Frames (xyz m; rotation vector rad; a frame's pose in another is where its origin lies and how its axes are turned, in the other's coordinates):
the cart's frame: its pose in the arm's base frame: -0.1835 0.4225 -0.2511 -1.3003 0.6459 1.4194
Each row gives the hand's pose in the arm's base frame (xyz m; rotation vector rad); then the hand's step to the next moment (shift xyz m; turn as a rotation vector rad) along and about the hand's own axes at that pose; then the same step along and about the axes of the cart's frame.
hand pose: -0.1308 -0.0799 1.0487 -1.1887 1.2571 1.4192
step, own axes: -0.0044 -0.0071 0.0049 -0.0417 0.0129 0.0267
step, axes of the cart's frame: -0.0002 -0.0091 0.0033 -0.0342 -0.0104 0.0366
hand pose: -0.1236 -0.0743 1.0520 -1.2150 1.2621 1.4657
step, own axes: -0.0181 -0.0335 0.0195 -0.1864 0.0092 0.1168
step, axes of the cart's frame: 0.0017 -0.0407 0.0130 -0.1358 -0.0895 0.1484
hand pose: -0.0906 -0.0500 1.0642 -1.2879 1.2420 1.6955
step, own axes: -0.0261 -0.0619 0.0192 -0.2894 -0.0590 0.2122
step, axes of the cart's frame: 0.0139 -0.0664 0.0168 -0.1669 -0.2014 0.2527
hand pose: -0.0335 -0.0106 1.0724 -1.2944 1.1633 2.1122
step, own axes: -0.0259 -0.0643 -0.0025 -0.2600 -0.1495 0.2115
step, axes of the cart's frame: 0.0271 -0.0630 0.0102 -0.0822 -0.2438 0.2617
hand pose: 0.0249 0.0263 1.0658 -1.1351 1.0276 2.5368
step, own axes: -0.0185 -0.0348 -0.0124 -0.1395 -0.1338 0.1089
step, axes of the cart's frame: 0.0218 -0.0350 0.0025 -0.0001 -0.1572 0.1566
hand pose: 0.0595 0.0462 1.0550 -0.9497 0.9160 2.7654
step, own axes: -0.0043 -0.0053 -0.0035 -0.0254 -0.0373 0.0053
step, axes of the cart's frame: 0.0042 -0.0064 -0.0005 0.0172 -0.0355 0.0225
